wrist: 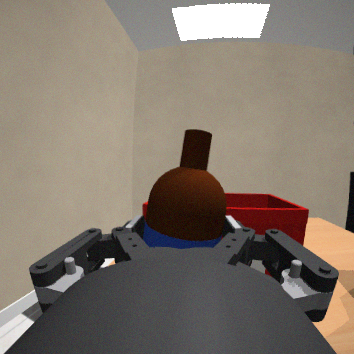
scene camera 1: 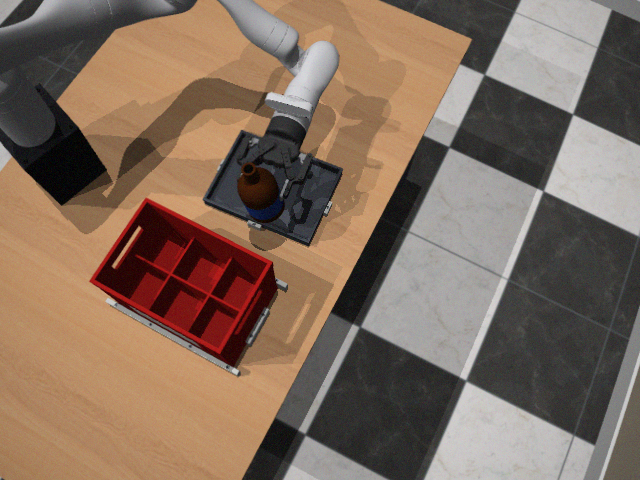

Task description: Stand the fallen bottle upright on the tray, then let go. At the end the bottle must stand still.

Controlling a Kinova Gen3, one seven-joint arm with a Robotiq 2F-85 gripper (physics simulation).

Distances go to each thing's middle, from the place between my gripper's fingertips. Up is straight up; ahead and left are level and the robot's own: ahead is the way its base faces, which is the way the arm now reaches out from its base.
Scene:
My hand is 1 cm below the brown bottle (scene camera 1: pixel 257 187). From my hand the other things lie so: dark grey tray (scene camera 1: pixel 304 206) (17 cm below, 9 cm to the left, 3 cm behind); then red crate (scene camera 1: pixel 200 286) (20 cm to the right, 9 cm below, 5 cm behind).

